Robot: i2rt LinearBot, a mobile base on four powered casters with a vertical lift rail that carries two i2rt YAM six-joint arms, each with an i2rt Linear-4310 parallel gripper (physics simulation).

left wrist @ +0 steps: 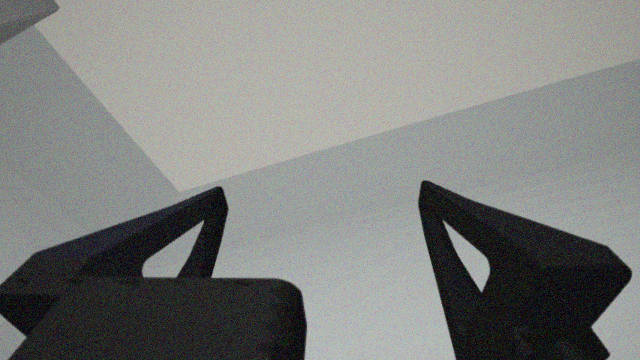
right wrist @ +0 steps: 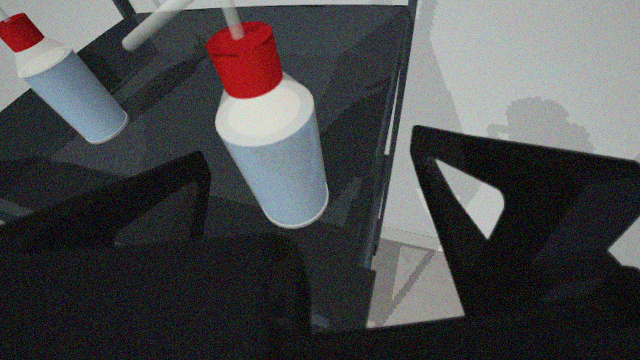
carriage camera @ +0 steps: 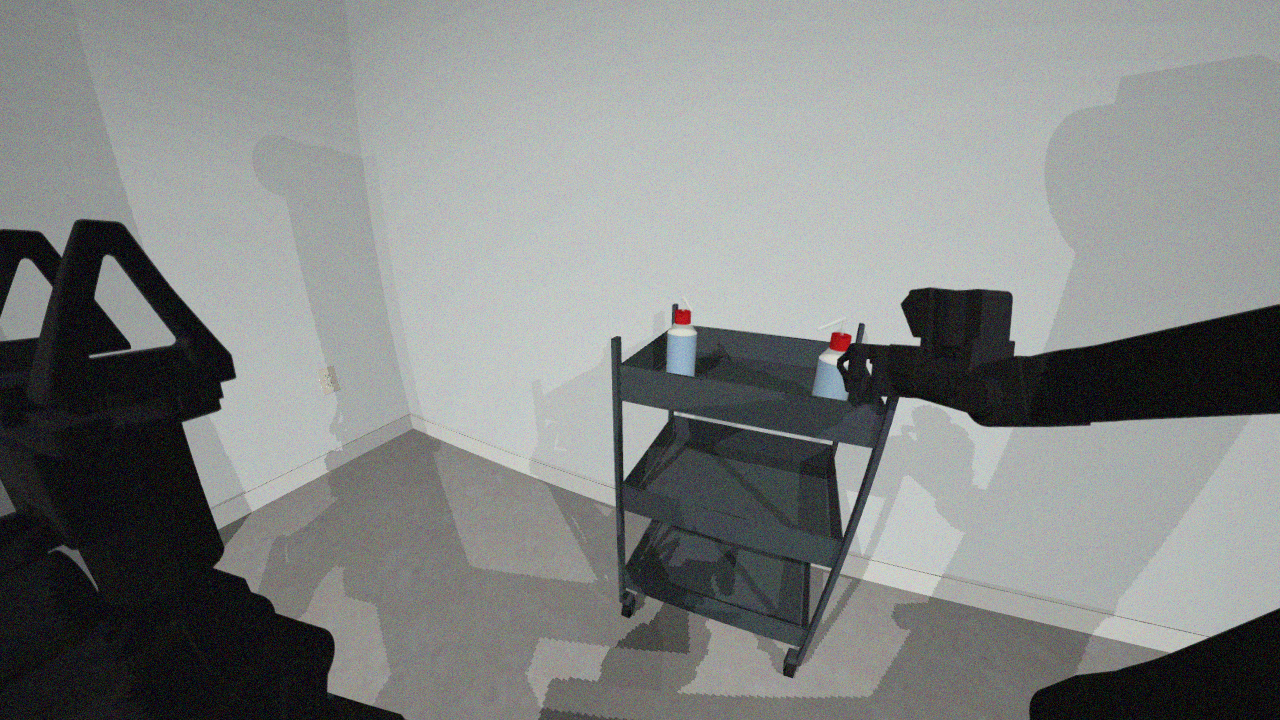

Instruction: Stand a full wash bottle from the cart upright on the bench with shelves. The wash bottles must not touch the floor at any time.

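Places are measured from the left arm's base along level axes (x back, y right, z up), in metres.
Where they show: left gripper, fingertip midpoint: [left wrist: 320,194] [carriage camera: 55,225]; right gripper, fingertip midpoint: [right wrist: 307,149] [carriage camera: 866,364].
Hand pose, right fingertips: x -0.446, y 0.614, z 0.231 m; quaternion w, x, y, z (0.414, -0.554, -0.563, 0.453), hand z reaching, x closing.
Each offset is from my right fingertips to the centre of the thing. "*": to the spot under its first point.
Two blue-and-white wash bottles with red caps and bent spouts stand upright on the top tray of the dark cart [carriage camera: 751,413] [right wrist: 165,145]. One bottle @(dx -0.173, dy -0.284, dz -0.023 m) [carriage camera: 681,351] [right wrist: 77,97] is at the tray's left. The other bottle @(dx -0.043, dy -0.037, dz -0.023 m) [carriage camera: 830,371] [right wrist: 280,165] is near its right end. My right gripper [carriage camera: 845,362] [right wrist: 307,149] is open beside the right bottle; in the right wrist view that bottle shows between the open fingertips, nearer the left one, and is not gripped. My left gripper [left wrist: 320,194] is open and empty, raised at the far left of the carriage view. The bench with shelves does not show.
The cart's lower shelves @(* dx -0.190, dy -0.144, dz -0.375 m) [carriage camera: 733,479] hang below its top tray, on corner posts [carriage camera: 617,465] and casters. Walls meet in a corner behind and left of the cart, with an outlet @(dx -0.608, dy -1.771, dz -0.372 m) [carriage camera: 328,379] on the left wall. My right arm [carriage camera: 1154,362] reaches in from the right.
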